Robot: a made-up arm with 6 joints. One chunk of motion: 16 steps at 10 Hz.
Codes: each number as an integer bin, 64 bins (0 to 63) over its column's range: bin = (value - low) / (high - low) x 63, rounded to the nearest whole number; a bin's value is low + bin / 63 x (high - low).
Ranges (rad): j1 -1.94..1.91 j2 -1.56..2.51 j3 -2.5..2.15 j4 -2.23..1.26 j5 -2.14..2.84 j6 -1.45..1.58
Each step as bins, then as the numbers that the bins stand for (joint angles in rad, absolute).
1 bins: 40 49 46 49 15 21
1 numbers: 0.5044 1.6056 0.8952 0.4844 -0.9543 -0.4400
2 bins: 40 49 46 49 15 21
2 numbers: 0.5044 1.6056 0.8952 0.4844 -0.9543 -0.4400
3 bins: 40 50 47 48 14 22
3 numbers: 0.5044 1.6702 0.9690 0.4290 -1.0333 -0.3919
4 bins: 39 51 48 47 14 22
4 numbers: 0.4433 1.7348 1.0429 0.3737 -1.0333 -0.3919
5 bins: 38 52 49 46 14 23
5 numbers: 0.3822 1.7994 1.1167 0.3183 -1.0333 -0.3438
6 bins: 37 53 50 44 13 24
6 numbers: 0.3211 1.8640 1.1905 0.2075 -1.1124 -0.2957
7 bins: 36 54 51 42 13 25
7 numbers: 0.2600 1.9286 1.2643 0.0967 -1.1124 -0.2476
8 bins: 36 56 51 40 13 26
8 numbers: 0.2600 2.0578 1.2643 -0.0141 -1.1124 -0.1995
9 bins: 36 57 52 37 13 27
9 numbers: 0.2600 2.1224 1.3381 -0.1803 -1.1124 -0.1514
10 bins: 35 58 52 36 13 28
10 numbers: 0.1989 2.1870 1.3381 -0.2357 -1.1124 -0.1033
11 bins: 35 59 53 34 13 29
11 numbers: 0.1989 2.2516 1.4119 -0.3465 -1.1124 -0.0552
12 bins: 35 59 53 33 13 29
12 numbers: 0.1989 2.2516 1.4119 -0.4019 -1.1124 -0.0552
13 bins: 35 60 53 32 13 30
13 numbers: 0.1989 2.3162 1.4119 -0.4573 -1.1124 -0.0071
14 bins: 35 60 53 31 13 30
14 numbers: 0.1989 2.3162 1.4119 -0.5127 -1.1124 -0.0071
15 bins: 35 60 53 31 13 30
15 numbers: 0.1989 2.3162 1.4119 -0.5127 -1.1124 -0.0071
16 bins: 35 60 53 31 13 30
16 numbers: 0.1989 2.3162 1.4119 -0.5127 -1.1124 -0.0071
